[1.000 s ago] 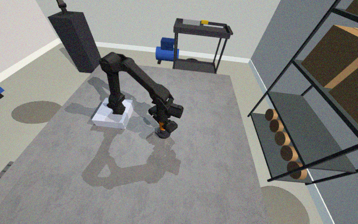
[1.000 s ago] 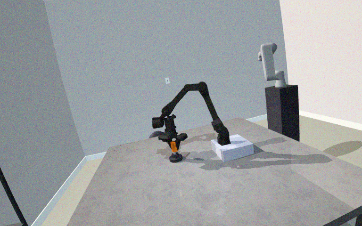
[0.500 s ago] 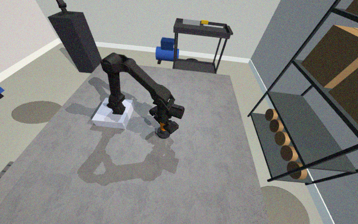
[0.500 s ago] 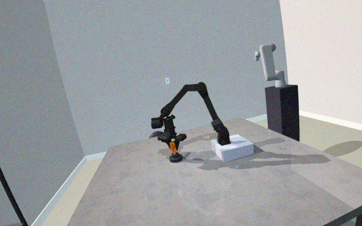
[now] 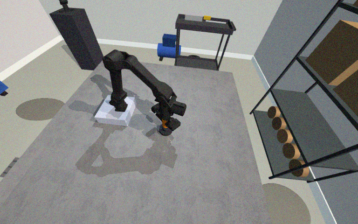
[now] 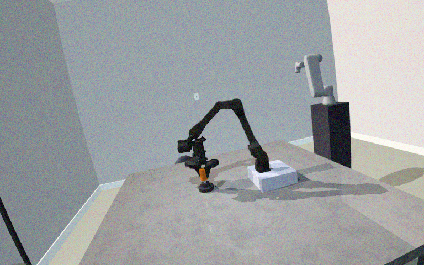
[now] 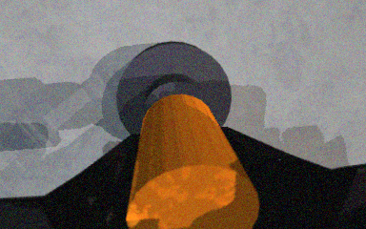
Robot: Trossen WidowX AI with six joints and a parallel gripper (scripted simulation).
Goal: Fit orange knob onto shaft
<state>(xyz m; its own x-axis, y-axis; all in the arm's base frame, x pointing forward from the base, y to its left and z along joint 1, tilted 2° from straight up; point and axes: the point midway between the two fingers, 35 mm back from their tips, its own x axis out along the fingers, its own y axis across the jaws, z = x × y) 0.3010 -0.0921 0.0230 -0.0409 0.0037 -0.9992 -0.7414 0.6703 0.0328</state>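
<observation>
Right now my gripper tip is 40 mm above the round black pedestal. Round my gripper tip: orange knob (30 mm above).
</observation>
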